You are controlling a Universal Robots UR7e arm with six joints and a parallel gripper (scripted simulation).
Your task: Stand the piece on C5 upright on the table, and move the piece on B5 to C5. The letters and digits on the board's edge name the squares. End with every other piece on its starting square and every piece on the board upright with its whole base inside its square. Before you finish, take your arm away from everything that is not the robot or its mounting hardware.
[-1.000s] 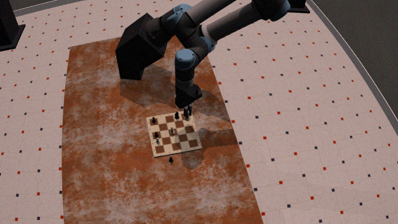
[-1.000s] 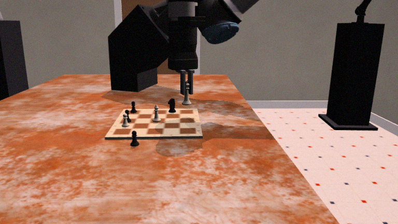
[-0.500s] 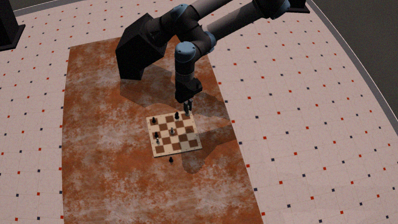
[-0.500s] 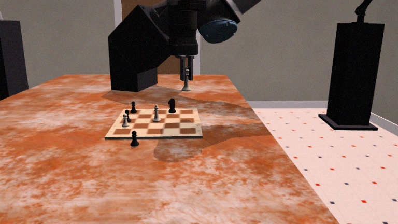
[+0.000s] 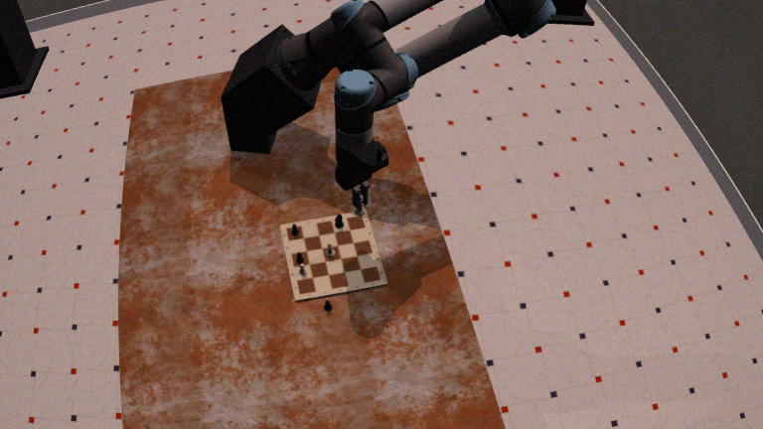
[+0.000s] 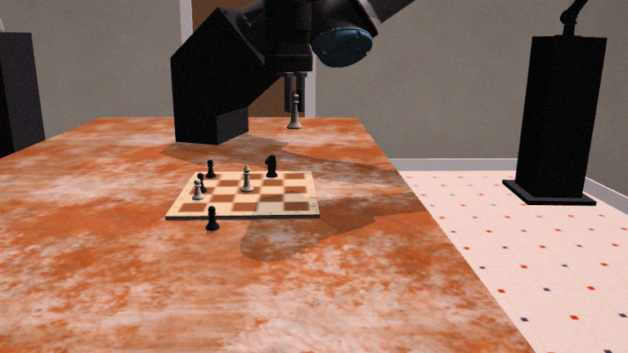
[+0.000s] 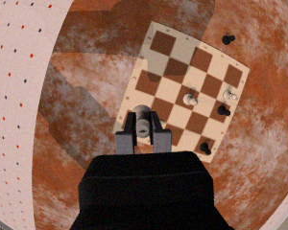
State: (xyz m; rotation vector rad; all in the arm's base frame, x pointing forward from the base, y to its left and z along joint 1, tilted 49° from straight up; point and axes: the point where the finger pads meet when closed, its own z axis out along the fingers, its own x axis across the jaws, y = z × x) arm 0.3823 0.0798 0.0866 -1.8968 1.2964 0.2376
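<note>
Now: hand 40 mm short of the white bishop, 80 mm to the left of it and 120 mm above it. The rest, counted from my hand: black knight (40 mm behind, 50 mm to the right, 130 mm below); then chessboard (40 mm ahead, 70 mm to the right, 150 mm below); then white queen (10 mm below).
</note>
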